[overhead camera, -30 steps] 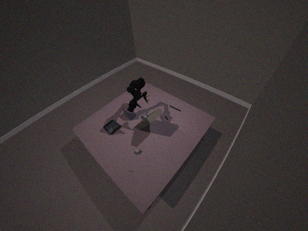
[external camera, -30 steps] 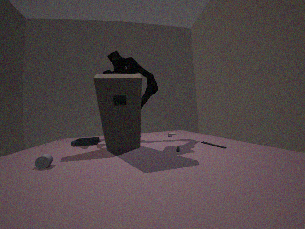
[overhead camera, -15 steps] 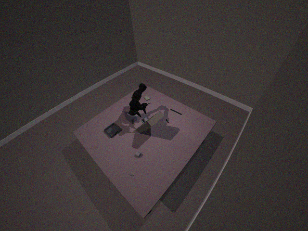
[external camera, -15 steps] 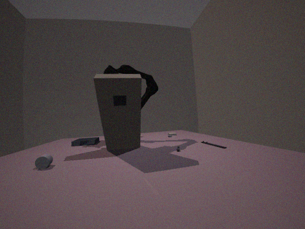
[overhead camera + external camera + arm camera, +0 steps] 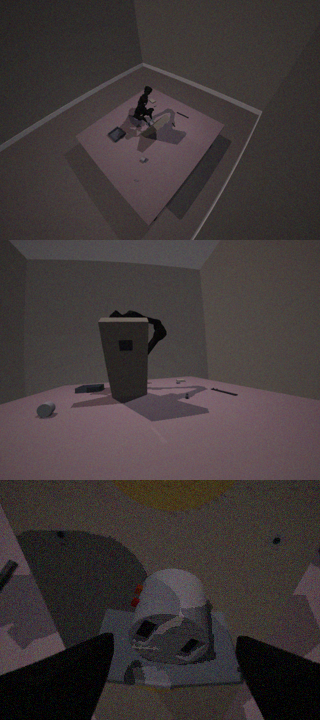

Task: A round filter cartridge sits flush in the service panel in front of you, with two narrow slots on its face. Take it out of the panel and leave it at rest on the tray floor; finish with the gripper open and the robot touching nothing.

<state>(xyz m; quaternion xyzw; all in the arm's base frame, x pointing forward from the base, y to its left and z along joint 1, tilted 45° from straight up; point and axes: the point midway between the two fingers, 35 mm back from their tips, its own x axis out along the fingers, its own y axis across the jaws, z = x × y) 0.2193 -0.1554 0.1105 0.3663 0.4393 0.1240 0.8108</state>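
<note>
Now: gripper tip 10 mm short of the round filter cartridge and 20 mm above it. Round my gripper tip: dark square tray 340 mm behind, 240 mm to the right, 220 mm below; pale block 350 mm behind, 470 mm to the left, 220 mm below.
</note>
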